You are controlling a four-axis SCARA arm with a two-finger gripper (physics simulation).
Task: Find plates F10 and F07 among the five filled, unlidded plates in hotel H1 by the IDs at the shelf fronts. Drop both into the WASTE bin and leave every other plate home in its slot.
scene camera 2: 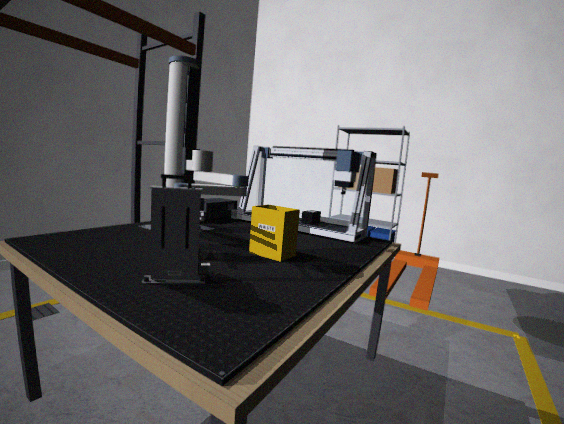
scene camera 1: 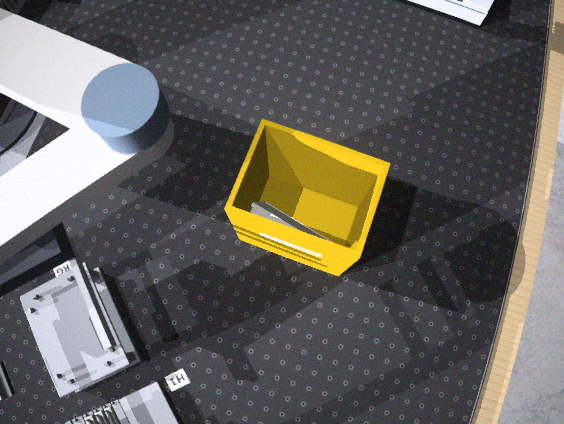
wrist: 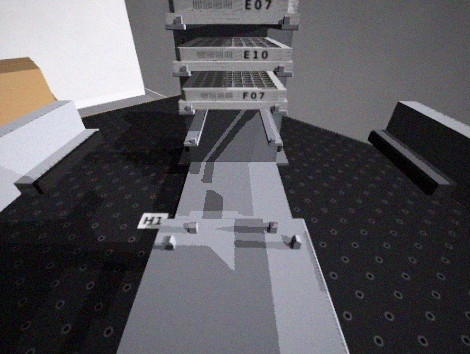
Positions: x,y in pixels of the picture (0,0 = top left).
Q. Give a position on a grey tower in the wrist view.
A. At 229,135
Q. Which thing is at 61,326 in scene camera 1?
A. An RG stand.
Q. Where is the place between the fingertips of my gripper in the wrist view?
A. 235,119
